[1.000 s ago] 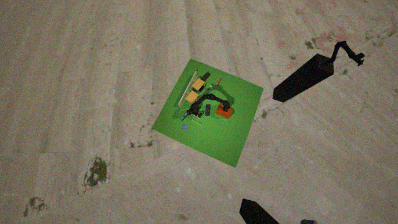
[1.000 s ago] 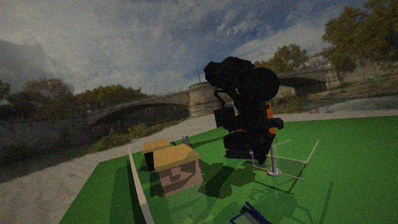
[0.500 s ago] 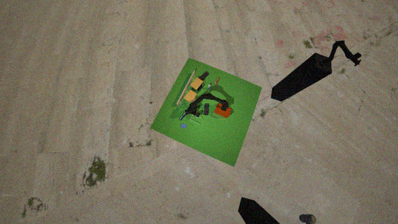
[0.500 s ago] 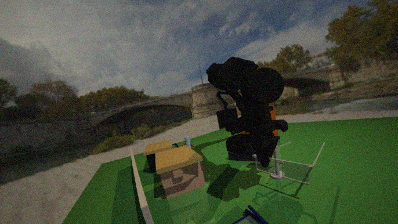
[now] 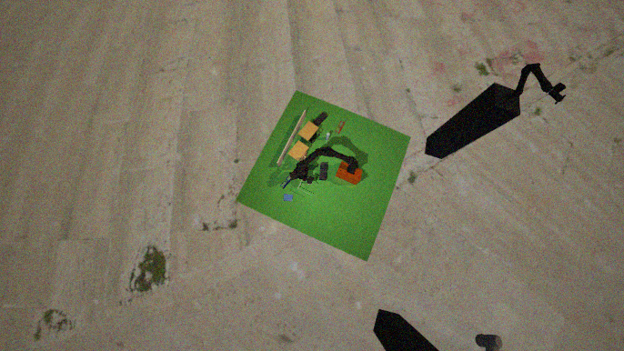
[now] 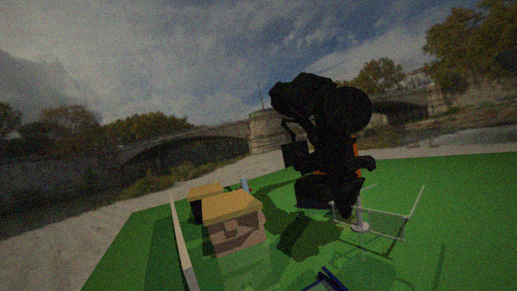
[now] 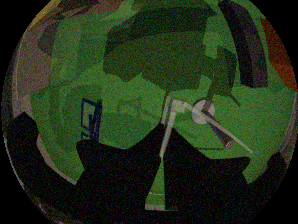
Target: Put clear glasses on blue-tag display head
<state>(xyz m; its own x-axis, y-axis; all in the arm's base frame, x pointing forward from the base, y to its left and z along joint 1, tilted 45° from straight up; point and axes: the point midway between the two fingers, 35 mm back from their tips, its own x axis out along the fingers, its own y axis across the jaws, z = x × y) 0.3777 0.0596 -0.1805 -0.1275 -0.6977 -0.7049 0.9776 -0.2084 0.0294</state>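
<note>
My gripper tip is now 60 mm past the grey peg and 30 mm above it. The rest, counted from my gripper tip: small blue square 200 mm to the left, 80 mm ahead, 60 mm below; then pale strip 350 mm to the right, 220 mm ahead; then display head 220 mm to the right, 90 mm ahead.
</note>
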